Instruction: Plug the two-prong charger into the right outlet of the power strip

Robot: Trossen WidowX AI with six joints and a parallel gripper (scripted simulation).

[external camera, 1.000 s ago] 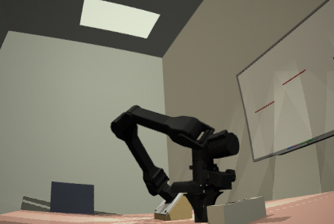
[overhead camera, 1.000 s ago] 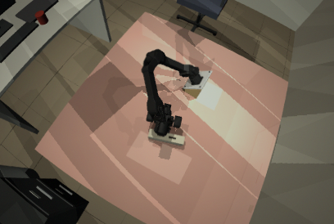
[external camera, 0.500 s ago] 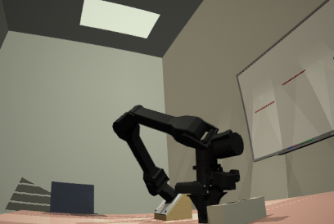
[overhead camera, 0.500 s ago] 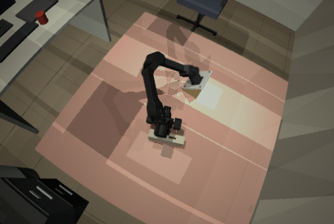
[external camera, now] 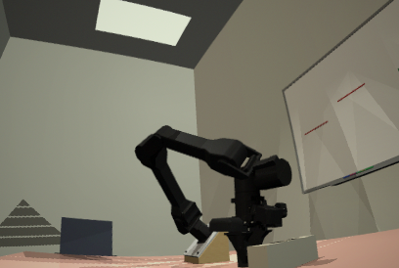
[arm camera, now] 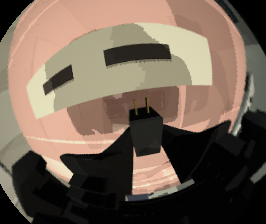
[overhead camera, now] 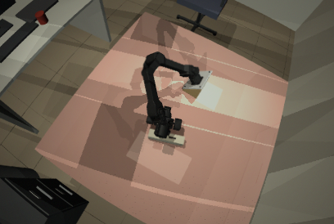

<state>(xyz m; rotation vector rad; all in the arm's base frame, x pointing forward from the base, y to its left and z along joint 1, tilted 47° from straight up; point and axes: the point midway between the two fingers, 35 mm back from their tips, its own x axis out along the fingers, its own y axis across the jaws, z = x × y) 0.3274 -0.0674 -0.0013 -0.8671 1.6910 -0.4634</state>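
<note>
Right now the two-prong charger is 20 mm ahead of my gripper tip, 10 mm to the left of it and 10 mm above it.
</note>
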